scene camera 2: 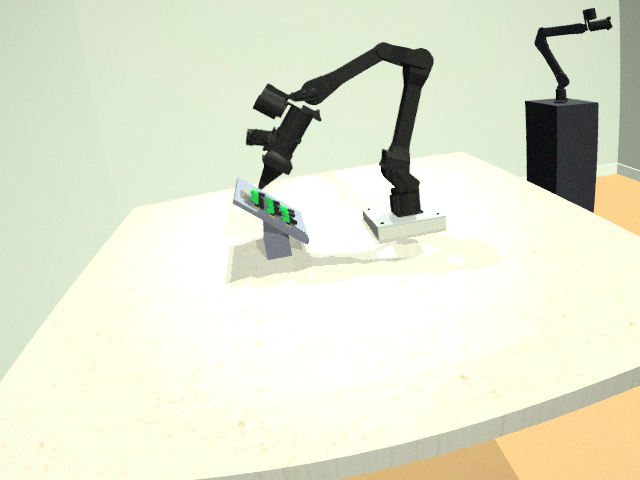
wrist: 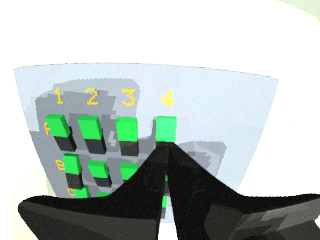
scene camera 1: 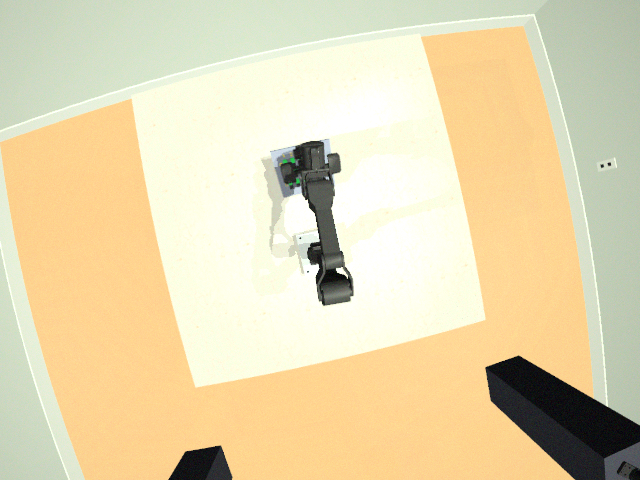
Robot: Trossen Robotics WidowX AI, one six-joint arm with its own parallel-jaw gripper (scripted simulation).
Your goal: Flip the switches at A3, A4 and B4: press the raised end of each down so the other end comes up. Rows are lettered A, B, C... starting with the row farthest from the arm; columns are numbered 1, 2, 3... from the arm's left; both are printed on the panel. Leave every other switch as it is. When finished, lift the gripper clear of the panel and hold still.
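Observation:
There is an A3 switch in view here. As for my gripper, it is shut and holds nothing, and I can see it in the wrist view as well as in scene camera 1.

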